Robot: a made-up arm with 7 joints.
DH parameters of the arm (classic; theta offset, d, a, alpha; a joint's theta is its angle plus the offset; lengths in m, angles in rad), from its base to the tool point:
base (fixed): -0.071 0 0 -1.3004
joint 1: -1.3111 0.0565 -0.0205 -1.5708
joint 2: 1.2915 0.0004 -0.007 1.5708
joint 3: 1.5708 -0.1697 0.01 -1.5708
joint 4: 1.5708 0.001 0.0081 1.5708
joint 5: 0 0.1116 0.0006 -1.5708
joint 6: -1.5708 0 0.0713 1.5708
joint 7: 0 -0.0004 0 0
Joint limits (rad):
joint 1: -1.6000..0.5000
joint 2: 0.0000..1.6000
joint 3: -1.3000..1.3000
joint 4: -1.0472..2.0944
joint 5: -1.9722..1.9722
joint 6: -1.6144..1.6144
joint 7: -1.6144..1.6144
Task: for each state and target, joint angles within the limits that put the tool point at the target. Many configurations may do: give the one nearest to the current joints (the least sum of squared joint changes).
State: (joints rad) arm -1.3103 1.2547 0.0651 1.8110 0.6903 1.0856 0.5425
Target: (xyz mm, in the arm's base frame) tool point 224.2 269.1 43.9
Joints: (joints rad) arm -1.6000 0.9287 -0.2609 1.3160 1.0757 1.5846 0.5425
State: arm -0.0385 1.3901 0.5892 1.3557 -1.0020 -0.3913 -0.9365
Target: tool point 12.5 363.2 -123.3
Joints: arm 0.1387 0.9453 0.5023 1.1012 -0.9190 -0.7713 -0.9365
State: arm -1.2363 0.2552 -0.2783 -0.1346 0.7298 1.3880 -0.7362
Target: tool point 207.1 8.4 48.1
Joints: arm -1.2105 0.1436 -0.4387 -0.7124 0.8676 1.3170 -0.7362
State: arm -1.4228 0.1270 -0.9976 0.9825 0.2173 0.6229 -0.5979
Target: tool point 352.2 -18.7 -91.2
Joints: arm -1.5197 0.1092 -0.9771 1.2848 0.2051 0.3138 -0.5979
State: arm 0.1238 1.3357 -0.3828 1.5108 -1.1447 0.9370 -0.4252
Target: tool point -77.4 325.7 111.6
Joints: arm 0.3473 1.6000 -0.8998 1.9763 -0.8119 1.1602 -0.4252
